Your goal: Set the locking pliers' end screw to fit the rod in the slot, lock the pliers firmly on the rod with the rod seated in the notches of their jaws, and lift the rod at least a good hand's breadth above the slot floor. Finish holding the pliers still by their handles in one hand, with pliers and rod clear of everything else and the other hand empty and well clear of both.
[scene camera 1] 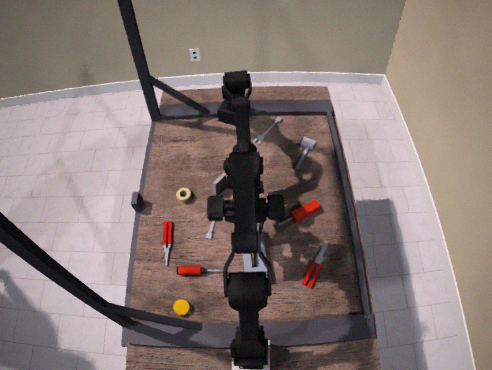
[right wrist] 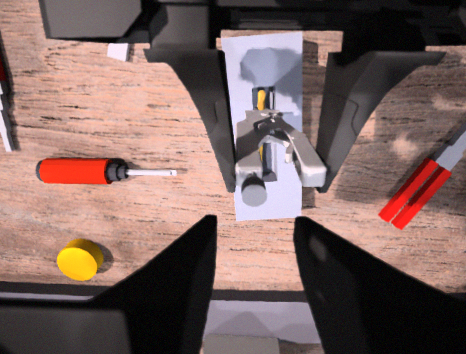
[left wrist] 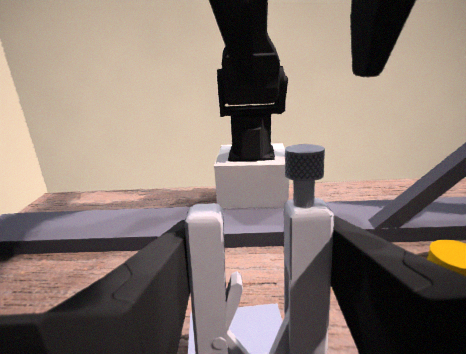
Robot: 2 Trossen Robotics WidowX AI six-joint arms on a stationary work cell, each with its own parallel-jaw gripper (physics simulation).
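Places are measured from the left arm's base along level axes (x left, y back, z up), in centimetres.
Pixels of known places: left gripper, fingertip midpoint: (right wrist: 275, 189) (left wrist: 255, 228); right gripper, fingertip midpoint: (right wrist: 255, 226) (left wrist: 305, 80); right arm's base, link origin: (scene camera 1: 251, 357) (left wrist: 251, 153).
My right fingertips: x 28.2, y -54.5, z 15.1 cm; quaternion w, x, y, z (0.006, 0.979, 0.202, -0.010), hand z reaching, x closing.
Note:
Behind a point stands the place of what it marks.
The grey locking pliers (left wrist: 206, 270) {x 30.4, y -52.1, z 9.8 cm} (right wrist: 248, 145) {x 27.6, y -53.4, z 8.4 cm} stand upright, jaws down, over the slot block (scene camera 1: 247, 262) {x 29.7, y -58.2, z -3.0 cm} (left wrist: 257, 320) {x 32.6, y -61.9, z -3.0 cm} (right wrist: 290, 206) {x 36.2, y -60.1, z -3.0 cm}. The brass-coloured rod (right wrist: 261, 100) {x 28.5, y -51.6, z -2.7 cm} shows in the slot on both sides of the jaws; whether it is seated in their notches is hidden. The knurled end screw (left wrist: 304, 162) {x 27.9, y -53.6, z 13.0 cm} (right wrist: 254, 192) {x 27.9, y -54.0, z 13.3 cm} tops one handle. My left gripper (left wrist: 255, 228) {x 29.8, y -54.6, z 10.0 cm} (right wrist: 275, 189) {x 29.8, y -54.6, z 10.0 cm} is shut on both handles, with its fingers outside them. My right gripper (right wrist: 255, 226) {x 28.2, y -54.5, z 15.1 cm} is partly open and empty, its fingertips apart from the screw; one of its fingers shows at the upper right of the left wrist view.
A red screwdriver (scene camera 1: 189, 270) {x 14.1, y -67.3, z -3.8 cm} (right wrist: 75, 171) {x 14.1, y -66.4, z -3.8 cm} and a yellow disc (scene camera 1: 181, 307) {x 16.9, y -79.1, z -4.5 cm} (left wrist: 450, 256) {x 17.6, y -78.2, z -4.5 cm} (right wrist: 80, 260) {x 17.1, y -78.3, z -4.5 cm} lie on one side of the block, red-handled pliers (scene camera 1: 312, 272) {x 49.1, y -53.0, z -5.5 cm} (right wrist: 415, 190) {x 49.1, y -53.3, z -5.5 cm} on the other. A hammer (scene camera 1: 307, 143) {x 32.5, y -4.1, z -5.4 cm} lies farther back. The arms hide the table's middle in the scene view.

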